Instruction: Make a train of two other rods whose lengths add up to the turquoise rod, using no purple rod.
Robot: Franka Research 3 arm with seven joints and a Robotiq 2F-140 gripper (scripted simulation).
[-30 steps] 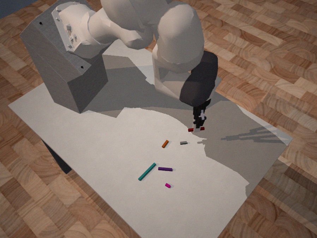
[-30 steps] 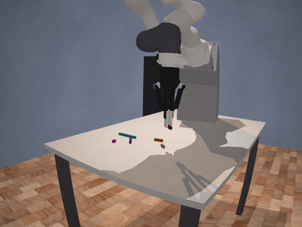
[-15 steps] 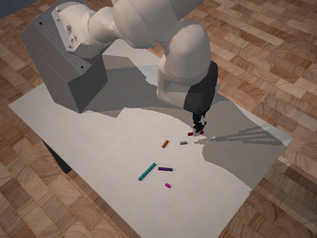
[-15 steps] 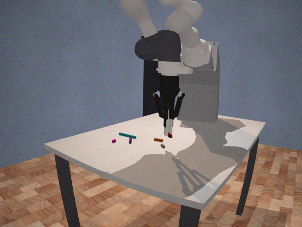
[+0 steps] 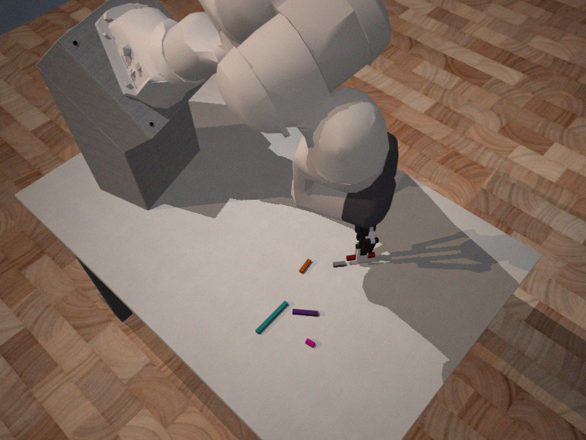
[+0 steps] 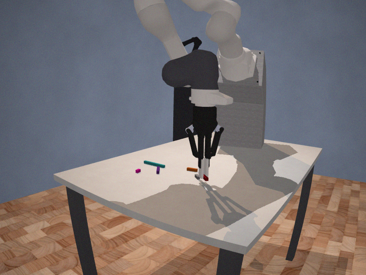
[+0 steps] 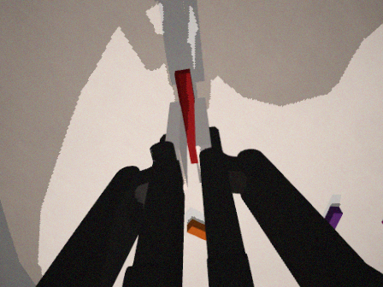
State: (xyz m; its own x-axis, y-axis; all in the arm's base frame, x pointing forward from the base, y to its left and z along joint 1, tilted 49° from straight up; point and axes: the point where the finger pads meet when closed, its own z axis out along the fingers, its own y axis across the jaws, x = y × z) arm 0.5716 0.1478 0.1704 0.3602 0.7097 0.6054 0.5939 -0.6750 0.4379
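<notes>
Right now the grey rod is 5 cm to the right of my hand, 5 cm below it and 3 cm behind it. From my hand the other things lie so: purple rod (20 cm to the right, 5 cm below, 2 cm ahead); then red rod (3 cm below); then orange rod (11 cm to the right, 8 cm behind, 5 cm below).
</notes>
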